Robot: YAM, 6 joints.
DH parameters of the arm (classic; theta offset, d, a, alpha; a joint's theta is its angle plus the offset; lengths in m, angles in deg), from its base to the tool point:
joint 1: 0 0.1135 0.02 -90
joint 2: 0 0 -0.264 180
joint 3: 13.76 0 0.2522 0
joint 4: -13.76 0 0.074 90
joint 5: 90 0 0 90
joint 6: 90 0.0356 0 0
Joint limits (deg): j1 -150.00..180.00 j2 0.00..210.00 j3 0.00..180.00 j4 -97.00..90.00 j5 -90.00..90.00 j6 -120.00..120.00
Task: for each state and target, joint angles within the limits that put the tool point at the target. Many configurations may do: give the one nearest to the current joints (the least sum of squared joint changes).
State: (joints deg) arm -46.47 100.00 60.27 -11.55 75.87 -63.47
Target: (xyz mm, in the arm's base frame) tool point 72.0 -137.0 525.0
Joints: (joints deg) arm -49.24 58.07 84.13 -7.36 78.73 -63.47
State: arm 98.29 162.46 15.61 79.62 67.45 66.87
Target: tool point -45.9 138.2 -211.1
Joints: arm 120.37 190.20 45.22 73.07 58.22 66.87
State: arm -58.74 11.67 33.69 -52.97 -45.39 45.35
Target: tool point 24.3 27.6 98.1
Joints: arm -70.73 22.83 0.00 -96.44 -64.18 45.35
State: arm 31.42 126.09 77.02 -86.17 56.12 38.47
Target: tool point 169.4 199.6 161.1
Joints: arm 55.90 112.51 66.28 -94.18 52.81 38.47
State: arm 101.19 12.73 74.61 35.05 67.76 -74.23
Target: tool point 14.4 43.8 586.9
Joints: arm 112.52 47.04 83.22 33.36 57.66 -74.23
